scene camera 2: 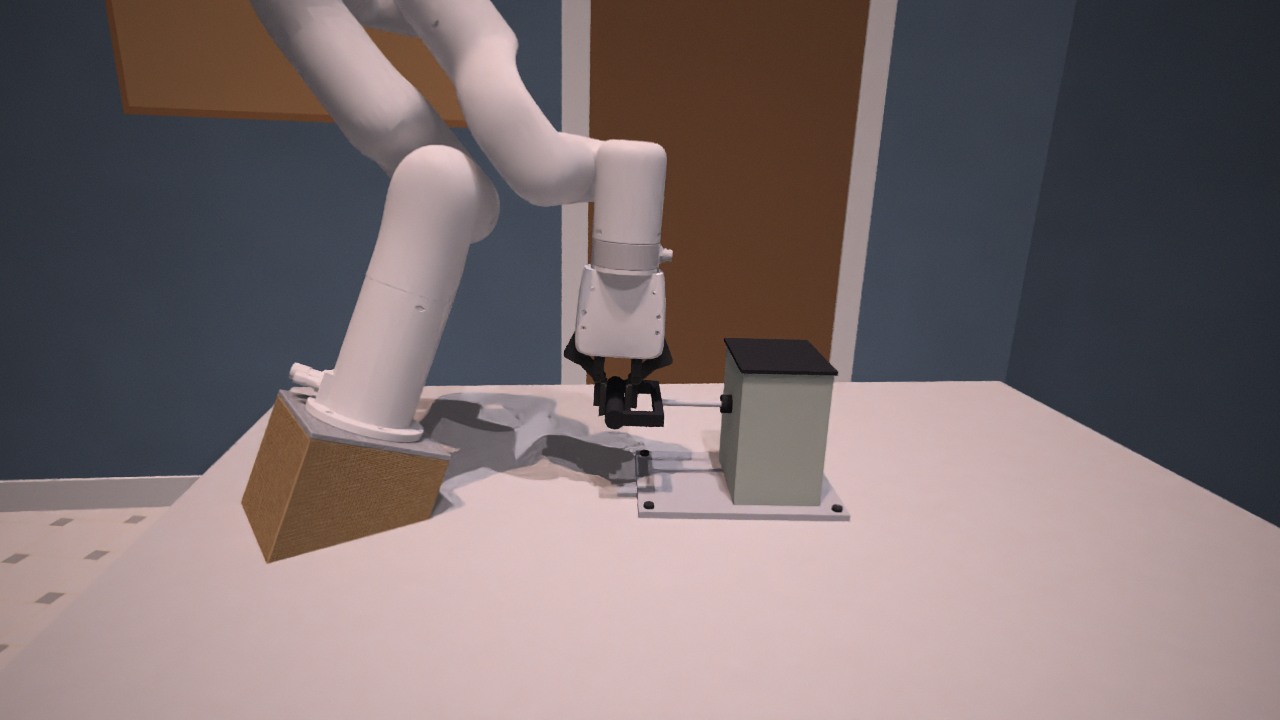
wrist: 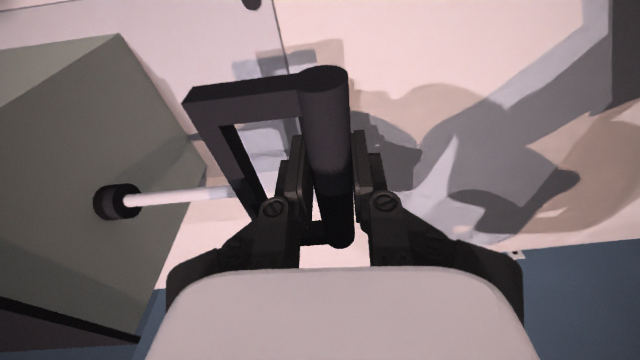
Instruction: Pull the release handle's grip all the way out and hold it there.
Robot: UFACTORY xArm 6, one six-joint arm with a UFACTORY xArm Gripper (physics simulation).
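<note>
The release handle is a black frame with a round bar as its grip [scene camera 2: 614, 413] [wrist: 326, 120]. My gripper [scene camera 2: 617, 398] [wrist: 330, 152] is shut on the grip, one finger on each side of the bar. A thin white rod [scene camera 2: 693, 402] [wrist: 175, 196] runs from the handle's frame to a black collar [scene camera 2: 725, 403] [wrist: 117, 201] on the side of the grey-green box [scene camera 2: 778, 438] [wrist: 75, 150]. A long stretch of rod shows between frame and box. The handle hangs above the table, out past the box's side. In the wrist view the fingers hide part of the frame.
The box has a black lid [scene camera 2: 778, 355] and stands on a pale base plate [scene camera 2: 689, 506] with black bolts at its corners. The arm's brown wedge mount [scene camera 2: 358, 497] stands on the table [scene camera 2: 626, 617] at the left. A brown door is behind the table.
</note>
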